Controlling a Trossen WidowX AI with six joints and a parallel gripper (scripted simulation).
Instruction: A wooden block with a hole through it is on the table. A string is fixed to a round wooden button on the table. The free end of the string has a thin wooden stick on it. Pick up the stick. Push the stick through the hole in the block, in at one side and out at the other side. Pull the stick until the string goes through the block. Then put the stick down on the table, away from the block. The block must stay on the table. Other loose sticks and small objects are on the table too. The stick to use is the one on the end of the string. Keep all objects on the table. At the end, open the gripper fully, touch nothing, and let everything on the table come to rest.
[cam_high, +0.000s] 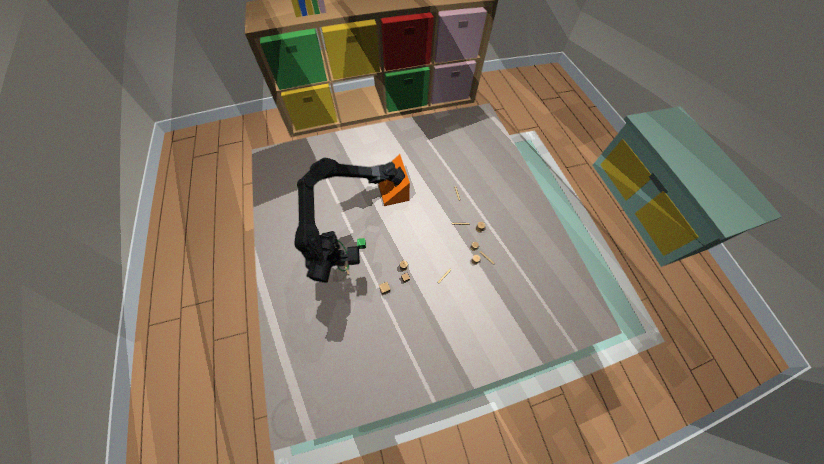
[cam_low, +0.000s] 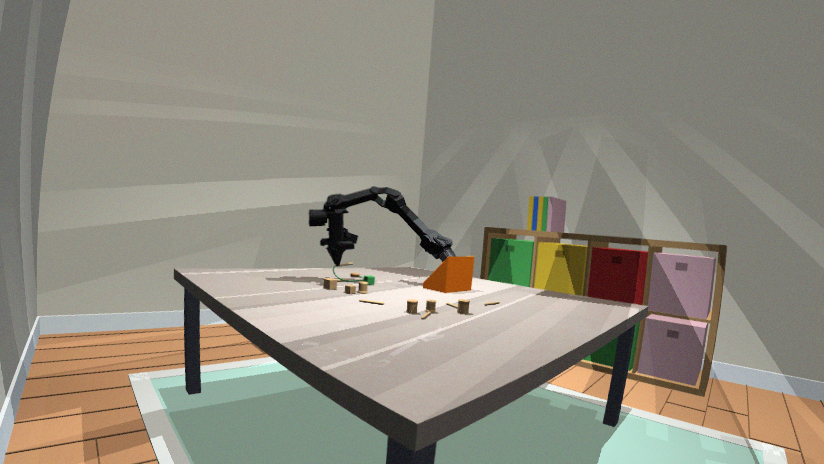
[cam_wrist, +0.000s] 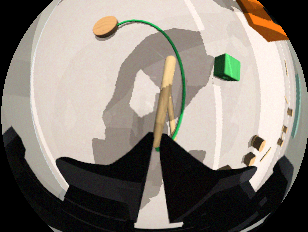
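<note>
Right now the green block is 110 mm to the left of my gripper tip, 70 mm behind it and 40 mm below it. From my gripper tip the other things lie so: round wooden button: 150 mm behind, 60 mm to the right, 50 mm below; loose stick: 50 mm below, 20 mm to the left, 20 mm behind; thin wooden stick: 10 mm behind.
</note>
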